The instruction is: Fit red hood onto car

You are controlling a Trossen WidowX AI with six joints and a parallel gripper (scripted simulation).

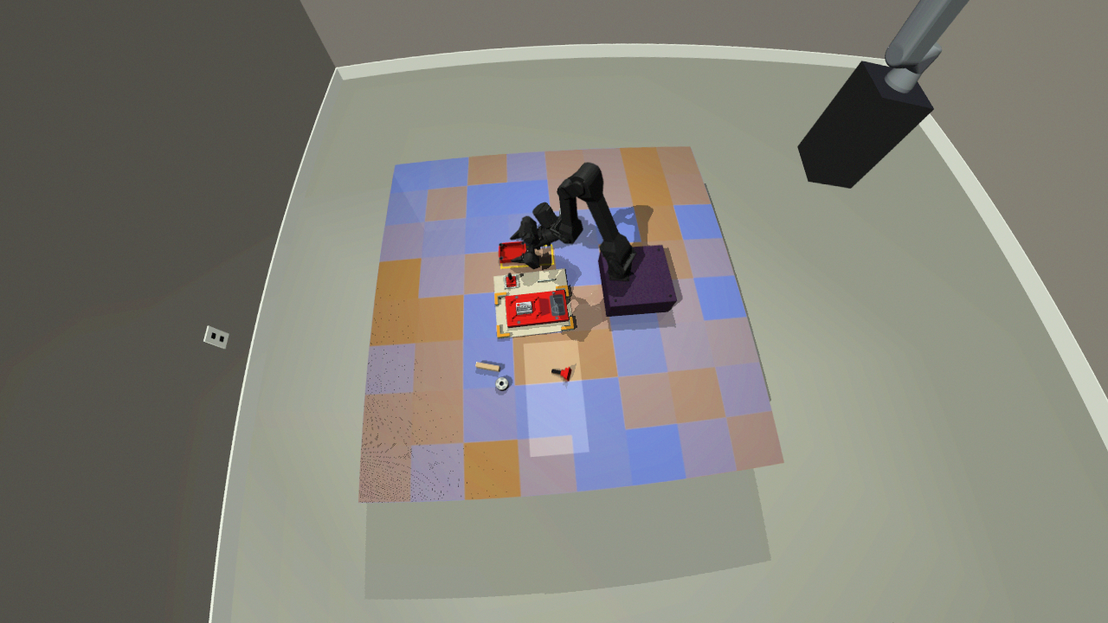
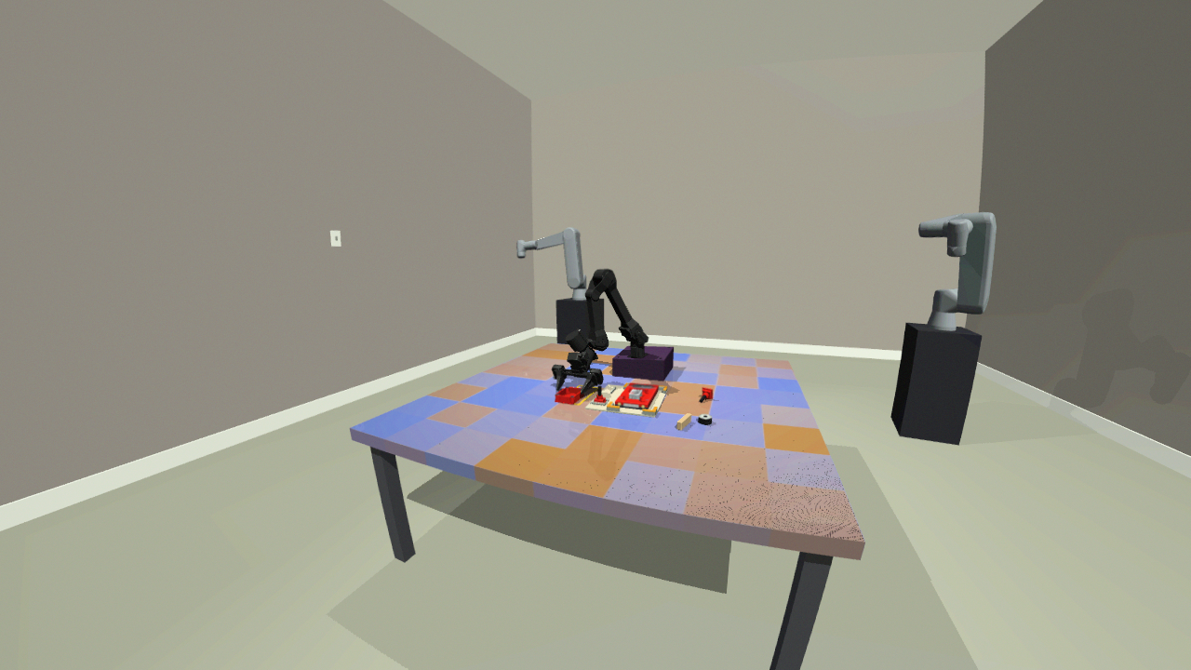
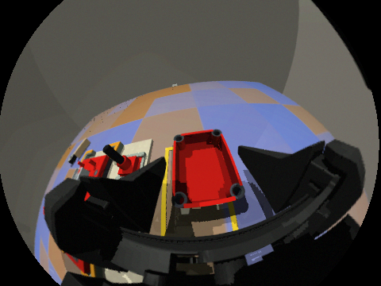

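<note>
My gripper tip is now 2 cm above the red hood. The rest, counted from my gripper tip: wooden block (1 cm ahead, 42 cm to the left, 1 cm below); grey engine block (8 cm behind, 22 cm to the left); cream jig (9 cm behind, 20 cm to the left, 2 cm below).
</note>
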